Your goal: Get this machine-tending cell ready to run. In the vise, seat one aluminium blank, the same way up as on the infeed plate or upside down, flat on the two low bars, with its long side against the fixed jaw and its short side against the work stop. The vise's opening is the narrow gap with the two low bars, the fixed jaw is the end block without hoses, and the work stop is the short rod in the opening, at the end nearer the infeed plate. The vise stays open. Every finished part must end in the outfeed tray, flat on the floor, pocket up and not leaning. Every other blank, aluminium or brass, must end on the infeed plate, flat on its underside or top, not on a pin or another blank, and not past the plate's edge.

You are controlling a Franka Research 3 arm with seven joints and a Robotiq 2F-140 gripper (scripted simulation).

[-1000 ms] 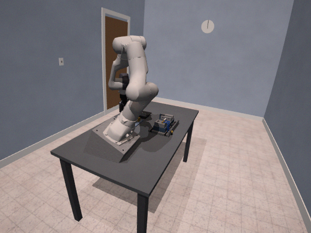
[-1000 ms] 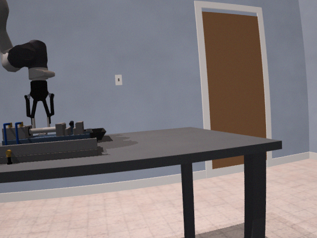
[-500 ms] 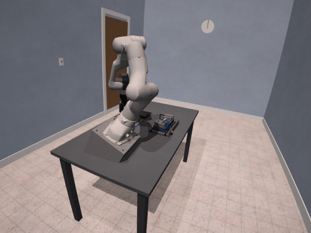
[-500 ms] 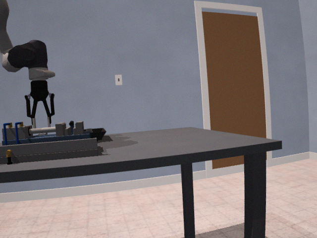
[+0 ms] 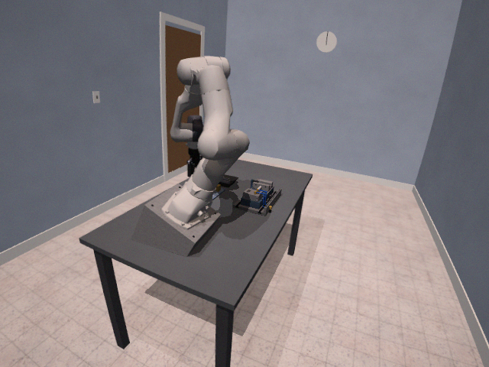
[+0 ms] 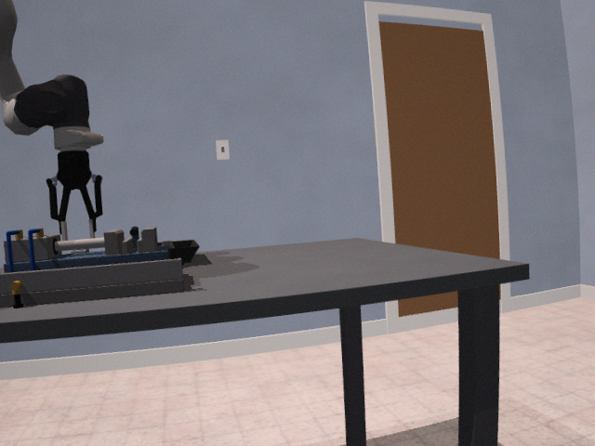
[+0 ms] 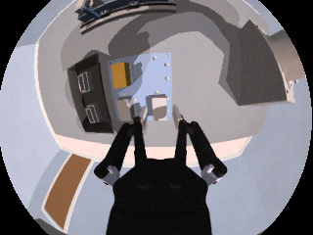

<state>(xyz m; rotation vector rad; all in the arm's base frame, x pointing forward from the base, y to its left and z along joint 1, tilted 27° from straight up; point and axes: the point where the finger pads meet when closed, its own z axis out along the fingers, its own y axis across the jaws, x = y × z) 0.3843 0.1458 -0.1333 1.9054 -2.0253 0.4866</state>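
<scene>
The blue infeed plate lies 80 mm below my hand, 50 mm to the right of it and 50 mm ahead of it. Also, from my hand: work stop (330 mm to the right, 140 mm ahead, 10 mm above); then vise (380 mm to the right, 70 mm ahead, 40 mm below); then brass blank (90 mm to the right, 90 mm ahead, 60 mm below).
</scene>
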